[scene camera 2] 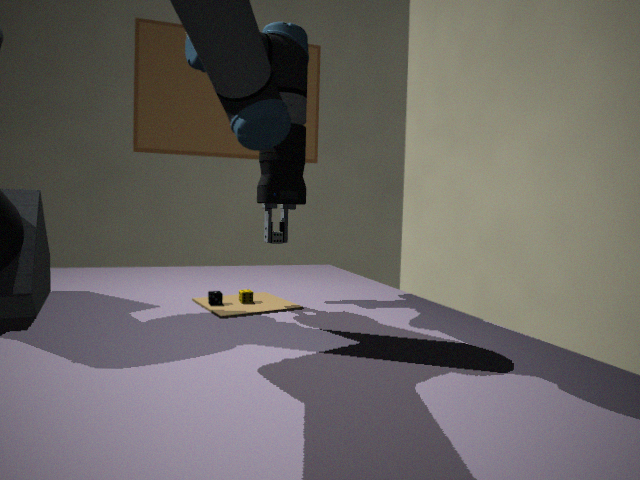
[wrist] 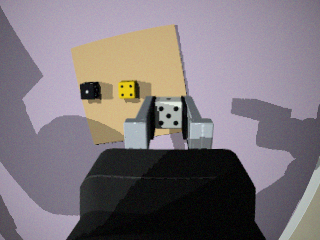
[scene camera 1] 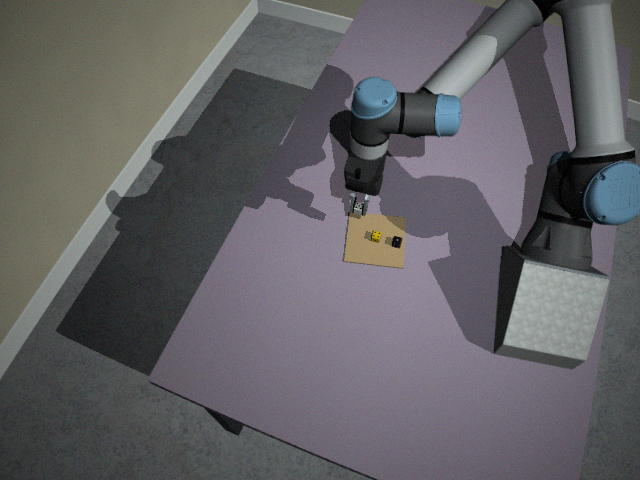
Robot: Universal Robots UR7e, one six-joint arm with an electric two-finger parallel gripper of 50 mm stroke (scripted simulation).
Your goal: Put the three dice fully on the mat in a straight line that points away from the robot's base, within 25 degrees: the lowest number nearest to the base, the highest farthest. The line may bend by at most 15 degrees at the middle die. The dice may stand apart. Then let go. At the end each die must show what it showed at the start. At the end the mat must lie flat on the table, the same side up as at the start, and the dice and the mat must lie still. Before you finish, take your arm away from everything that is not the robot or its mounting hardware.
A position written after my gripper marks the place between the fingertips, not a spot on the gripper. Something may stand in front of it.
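Observation:
White die (wrist: pixel 168 110). My gripper (scene camera 2: pixel 275 242), (wrist: pixel 168 109).

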